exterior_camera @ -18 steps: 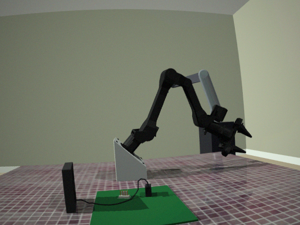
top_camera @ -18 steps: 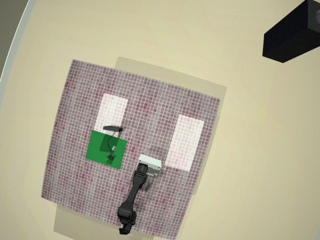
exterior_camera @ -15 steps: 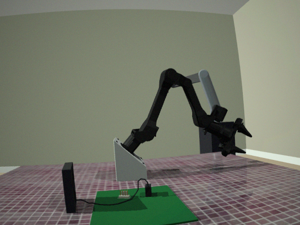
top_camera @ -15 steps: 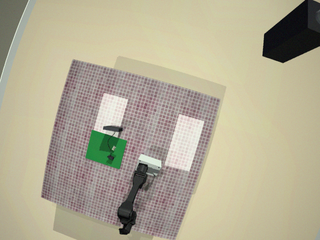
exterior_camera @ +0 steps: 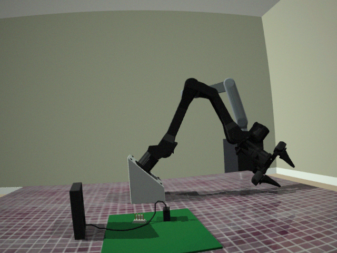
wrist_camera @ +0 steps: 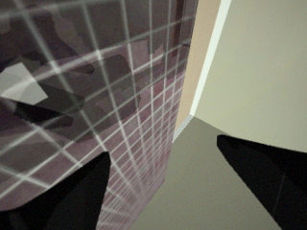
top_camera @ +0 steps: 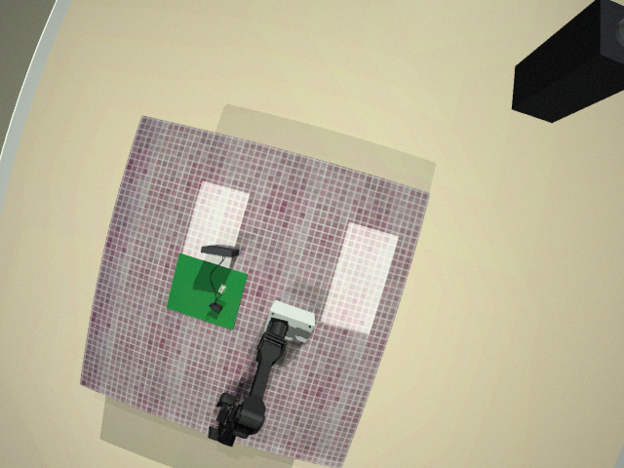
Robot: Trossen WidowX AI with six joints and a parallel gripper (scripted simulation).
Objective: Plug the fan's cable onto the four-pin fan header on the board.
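The dark plug is 470 mm to the right of my gripper tip, 70 mm ahead of it and 40 mm below it. From my gripper tip the other things lie so: fan: 690 mm to the right, 80 mm ahead; then green board: 520 mm to the right, 130 mm ahead, 70 mm below.
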